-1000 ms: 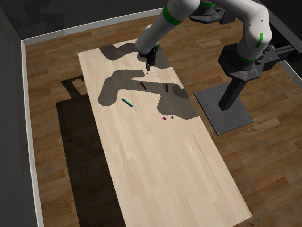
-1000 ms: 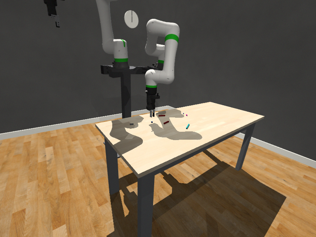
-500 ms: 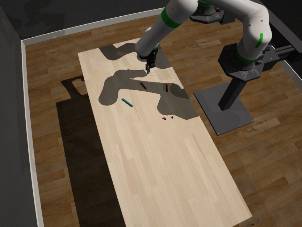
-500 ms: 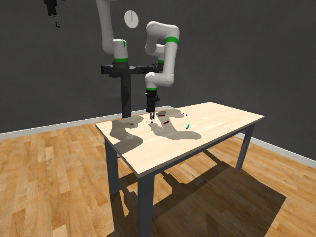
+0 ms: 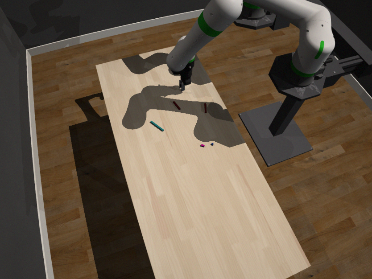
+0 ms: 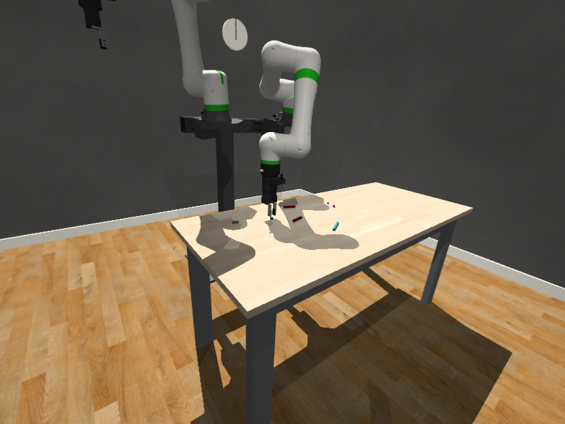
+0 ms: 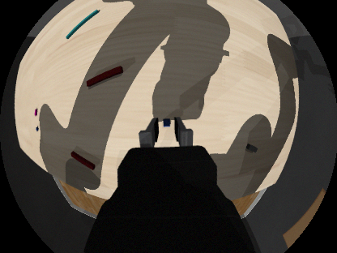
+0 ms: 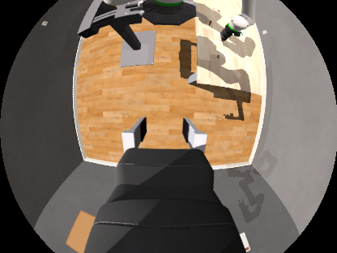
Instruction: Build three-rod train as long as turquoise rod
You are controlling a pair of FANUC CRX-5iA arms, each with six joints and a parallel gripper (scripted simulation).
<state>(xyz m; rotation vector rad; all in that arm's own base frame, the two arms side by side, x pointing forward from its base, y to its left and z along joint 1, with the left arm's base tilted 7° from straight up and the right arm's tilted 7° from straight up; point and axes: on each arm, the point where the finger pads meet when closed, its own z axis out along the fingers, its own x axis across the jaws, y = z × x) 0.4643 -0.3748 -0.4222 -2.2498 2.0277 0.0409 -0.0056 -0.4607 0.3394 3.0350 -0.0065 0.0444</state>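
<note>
My left hand is 230 mm short of the turquoise rod, 220 mm to the right of it and 30 mm above it. From my left hand the other things lie so: grey rod: 180 mm to the right, 40 mm behind, 30 mm below; then magenta rod: 430 mm to the left, 30 mm below, 10 mm ahead.
</note>
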